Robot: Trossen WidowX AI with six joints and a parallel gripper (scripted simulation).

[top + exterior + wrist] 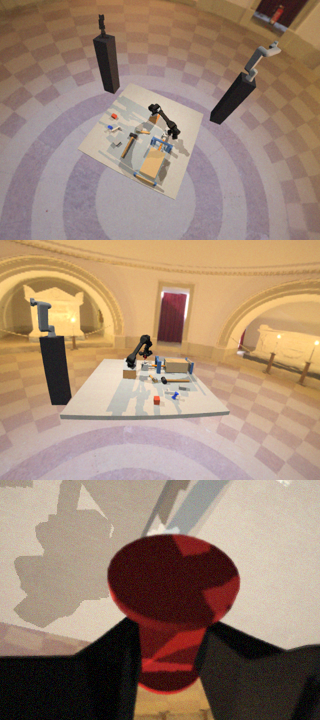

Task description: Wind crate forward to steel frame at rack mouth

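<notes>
Right now my gripper tip is 10 mm short of the red knob and 20 mm to the left of it. Also, from my gripper tip: winch: 20 mm behind, 120 mm to the right, 100 mm below; then red-knobbed handle: 50 mm to the right, 30 mm below; then frame: 160 mm ahead, 130 mm to the right, 30 mm below.
</notes>
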